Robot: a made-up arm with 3 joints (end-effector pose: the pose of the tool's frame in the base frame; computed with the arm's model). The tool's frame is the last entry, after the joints. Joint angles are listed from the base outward.
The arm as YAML. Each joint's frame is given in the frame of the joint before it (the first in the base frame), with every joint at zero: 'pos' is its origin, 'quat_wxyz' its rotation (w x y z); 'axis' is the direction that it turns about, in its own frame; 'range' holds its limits. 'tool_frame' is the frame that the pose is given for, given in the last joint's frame.
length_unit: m
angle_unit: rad
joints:
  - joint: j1
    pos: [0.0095, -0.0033, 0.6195]
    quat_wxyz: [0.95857, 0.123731, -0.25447, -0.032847]
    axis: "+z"
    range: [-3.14, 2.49]
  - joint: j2
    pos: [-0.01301, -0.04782, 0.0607]
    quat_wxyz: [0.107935, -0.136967, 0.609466, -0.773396]
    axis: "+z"
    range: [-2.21, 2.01]
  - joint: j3
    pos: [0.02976, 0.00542, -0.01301]
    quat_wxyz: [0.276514, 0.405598, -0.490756, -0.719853]
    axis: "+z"
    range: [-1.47, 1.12]
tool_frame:
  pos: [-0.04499, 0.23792, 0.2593]
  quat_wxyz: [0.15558, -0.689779, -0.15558, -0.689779]
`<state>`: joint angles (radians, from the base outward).
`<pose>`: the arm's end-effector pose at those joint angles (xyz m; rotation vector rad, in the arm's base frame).
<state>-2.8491 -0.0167 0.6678</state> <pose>-0.1407 0.2725 0.4756 -1.5960 0.1916 2.6363</pose>
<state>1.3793 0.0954 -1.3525</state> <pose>-0.0438 0.2353 0.8368 -1.7556 -1.2014 0.8181</pose>
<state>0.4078 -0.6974 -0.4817</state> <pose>0.2961 -0.1466 0.7053 -0.9024 0.5070 0.3067</pose>
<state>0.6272 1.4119 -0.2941</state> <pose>0.0541 -0.1956 0.9592 0.1288 -1.4686 0.6275</pose>
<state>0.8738 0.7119 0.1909</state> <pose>0.2539 -0.0248 0.8896 0.1236 -0.6803 1.0243</pose>
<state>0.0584 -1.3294 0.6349</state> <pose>-0.0506 -0.3499 0.4756 0.2396 1.1666 -0.5246</pose>
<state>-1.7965 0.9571 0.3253</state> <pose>-0.2930 -0.1962 0.5392 0.4949 -0.7442 -1.6095</pose>
